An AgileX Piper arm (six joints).
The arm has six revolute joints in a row. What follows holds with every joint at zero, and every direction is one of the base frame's.
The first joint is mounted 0.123 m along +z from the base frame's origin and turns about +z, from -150 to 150 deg.
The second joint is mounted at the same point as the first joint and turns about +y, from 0 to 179.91 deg.
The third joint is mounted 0.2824 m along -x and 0.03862 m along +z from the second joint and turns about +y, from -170 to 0 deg.
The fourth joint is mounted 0.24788 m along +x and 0.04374 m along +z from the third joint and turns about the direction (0.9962, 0, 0.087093), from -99.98 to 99.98 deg.
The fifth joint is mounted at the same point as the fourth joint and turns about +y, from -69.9 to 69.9 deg.
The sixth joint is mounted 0.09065 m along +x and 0.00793 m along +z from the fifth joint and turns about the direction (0.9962, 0, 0.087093), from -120 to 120 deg.
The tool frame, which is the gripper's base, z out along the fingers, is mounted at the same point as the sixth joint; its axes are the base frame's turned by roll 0, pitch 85.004 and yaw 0 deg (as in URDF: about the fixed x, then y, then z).
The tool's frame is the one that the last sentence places.
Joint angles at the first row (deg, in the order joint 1, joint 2, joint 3, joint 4, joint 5, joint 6):
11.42 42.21 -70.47 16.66 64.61 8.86
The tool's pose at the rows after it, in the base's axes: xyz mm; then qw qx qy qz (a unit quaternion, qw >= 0):
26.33 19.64 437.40 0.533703 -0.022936 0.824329 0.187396
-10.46 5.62 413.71 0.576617 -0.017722 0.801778 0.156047
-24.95 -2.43 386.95 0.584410 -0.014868 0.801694 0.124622
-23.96 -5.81 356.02 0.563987 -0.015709 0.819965 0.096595
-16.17 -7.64 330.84 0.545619 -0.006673 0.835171 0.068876
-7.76 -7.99 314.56 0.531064 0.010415 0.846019 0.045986
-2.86 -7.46 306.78 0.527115 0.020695 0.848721 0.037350
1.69 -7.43 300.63 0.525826 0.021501 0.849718 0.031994
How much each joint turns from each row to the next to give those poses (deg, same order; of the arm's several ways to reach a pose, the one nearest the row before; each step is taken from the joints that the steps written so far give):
0.00 -13.96 6.74 -6.62 -2.39 0.72
0.00 -10.41 5.66 -4.63 -0.19 0.32
0.00 -6.50 5.39 -3.60 0.94 -0.23
0.03 -3.99 6.33 -2.47 1.22 -0.55
-0.72 -2.03 5.66 -2.50 -0.49 0.24
-1.81 -0.40 3.87 -1.59 -1.07 0.50
-1.33 -0.08 2.03 -0.29 -1.31 0.20
-0.22 0.01 1.72 -0.49 -1.46 0.04

